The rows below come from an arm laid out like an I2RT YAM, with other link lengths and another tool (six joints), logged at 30 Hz.
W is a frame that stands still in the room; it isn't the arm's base.
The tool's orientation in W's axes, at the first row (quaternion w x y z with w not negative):
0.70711 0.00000 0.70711 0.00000
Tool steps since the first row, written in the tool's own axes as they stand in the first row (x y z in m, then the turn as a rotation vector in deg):
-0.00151 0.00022 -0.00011 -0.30 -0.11 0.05
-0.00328 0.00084 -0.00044 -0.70 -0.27 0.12
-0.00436 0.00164 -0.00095 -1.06 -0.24 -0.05
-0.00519 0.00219 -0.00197 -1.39 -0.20 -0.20
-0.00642 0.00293 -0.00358 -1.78 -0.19 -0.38
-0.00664 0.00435 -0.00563 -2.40 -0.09 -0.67
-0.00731 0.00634 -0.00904 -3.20 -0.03 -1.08
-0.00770 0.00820 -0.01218 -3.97 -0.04 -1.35
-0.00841 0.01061 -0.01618 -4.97 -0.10 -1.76
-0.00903 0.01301 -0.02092 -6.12 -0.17 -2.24
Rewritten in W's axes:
-0.00011 0.00022 0.00151 0.05 -0.11 0.30
-0.00044 0.00084 0.00328 0.12 -0.27 0.70
-0.00095 0.00164 0.00436 -0.05 -0.24 1.06
-0.00197 0.00219 0.00519 -0.20 -0.20 1.39
-0.00358 0.00293 0.00642 -0.38 -0.19 1.78
-0.00563 0.00435 0.00664 -0.67 -0.09 2.40
-0.00904 0.00634 0.00731 -1.08 -0.03 3.20
-0.01218 0.00820 0.00770 -1.35 -0.04 3.97
-0.01618 0.01061 0.00841 -1.76 -0.10 4.97
-0.02092 0.01301 0.00903 -2.24 -0.17 6.12

